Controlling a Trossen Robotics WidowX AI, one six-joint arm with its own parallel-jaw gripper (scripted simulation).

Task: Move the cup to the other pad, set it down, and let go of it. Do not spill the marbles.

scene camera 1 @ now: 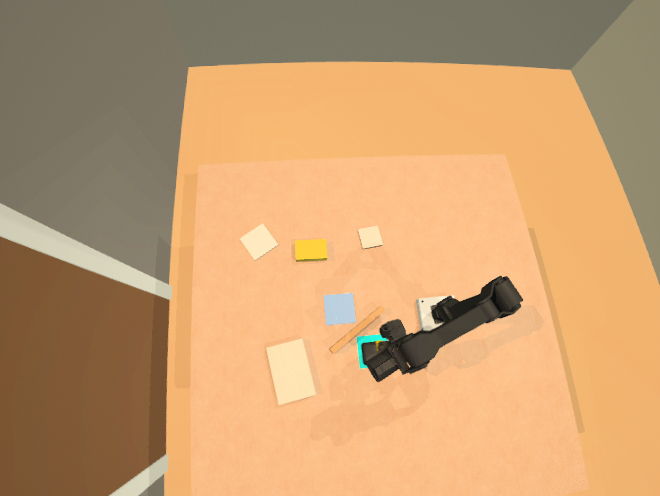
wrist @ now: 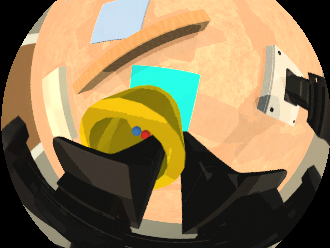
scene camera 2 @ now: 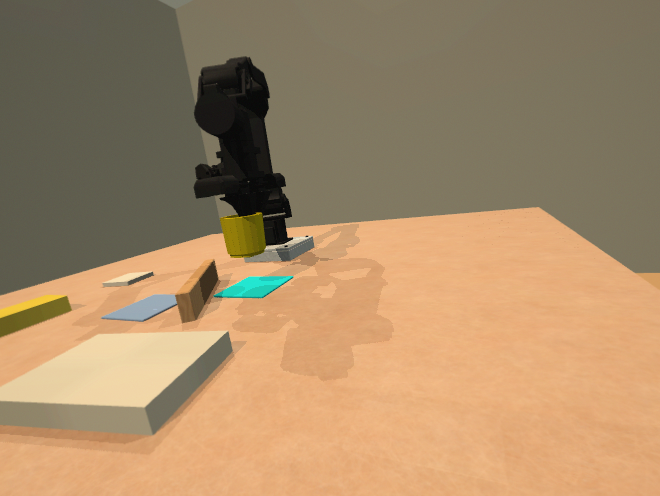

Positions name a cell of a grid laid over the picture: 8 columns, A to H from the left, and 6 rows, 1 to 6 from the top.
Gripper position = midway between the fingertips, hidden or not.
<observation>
My gripper shows in scene camera 1 (E5), in the wrist view (E4) and in scene camera 2 (D3). A large cream slab shows in scene camera 1 (D5), in the wrist view (B3) and in scene camera 2 (B5).
</observation>
